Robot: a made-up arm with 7 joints. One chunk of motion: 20 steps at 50 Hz.
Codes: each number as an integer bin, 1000 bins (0 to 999) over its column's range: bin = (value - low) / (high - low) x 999, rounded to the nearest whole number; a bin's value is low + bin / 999 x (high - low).
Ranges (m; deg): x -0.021..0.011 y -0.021..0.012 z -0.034..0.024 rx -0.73..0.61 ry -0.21..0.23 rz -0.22..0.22
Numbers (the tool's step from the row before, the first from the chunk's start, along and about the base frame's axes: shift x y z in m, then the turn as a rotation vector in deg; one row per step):
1: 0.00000 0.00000 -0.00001 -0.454 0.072 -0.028
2: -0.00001 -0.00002 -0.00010 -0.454 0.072 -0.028
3: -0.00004 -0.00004 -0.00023 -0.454 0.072 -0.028
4: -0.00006 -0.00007 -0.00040 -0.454 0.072 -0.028
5: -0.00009 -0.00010 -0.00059 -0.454 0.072 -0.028
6: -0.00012 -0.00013 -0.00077 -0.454 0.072 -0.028
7: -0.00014 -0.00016 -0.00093 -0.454 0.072 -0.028
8: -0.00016 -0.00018 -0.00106 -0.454 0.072 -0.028
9: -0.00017 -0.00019 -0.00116 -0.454 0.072 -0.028
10: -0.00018 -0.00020 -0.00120 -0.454 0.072 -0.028
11: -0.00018 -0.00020 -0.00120 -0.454 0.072 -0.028
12: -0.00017 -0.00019 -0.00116 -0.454 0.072 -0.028
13: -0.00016 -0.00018 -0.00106 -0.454 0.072 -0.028
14: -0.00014 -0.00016 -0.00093 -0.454 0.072 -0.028
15: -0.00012 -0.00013 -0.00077 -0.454 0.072 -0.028
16: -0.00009 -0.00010 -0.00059 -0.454 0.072 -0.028
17: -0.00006 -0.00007 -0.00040 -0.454 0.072 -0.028
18: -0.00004 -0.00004 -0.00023 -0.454 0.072 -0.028
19: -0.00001 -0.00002 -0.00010 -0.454 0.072 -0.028
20: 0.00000 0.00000 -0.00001 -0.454 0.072 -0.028
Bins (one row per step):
1: 656 636 585 206 640 436
2: 655 635 584 206 640 436
3: 654 635 582 206 640 436
4: 654 634 579 206 640 436
5: 653 633 575 206 640 436
6: 652 632 572 206 640 436
7: 651 631 570 206 640 436
8: 651 630 567 206 640 436
9: 650 630 566 206 640 436
10: 650 630 565 206 640 436
11: 650 630 565 206 640 436
12: 650 630 566 206 640 436
13: 651 630 567 206 640 436
14: 651 631 570 206 640 436
15: 652 632 572 206 640 436
16: 653 633 575 206 640 436
17: 654 634 579 206 640 436
18: 654 635 582 206 640 436
19: 655 635 584 206 640 436
20: 656 636 585 206 640 436

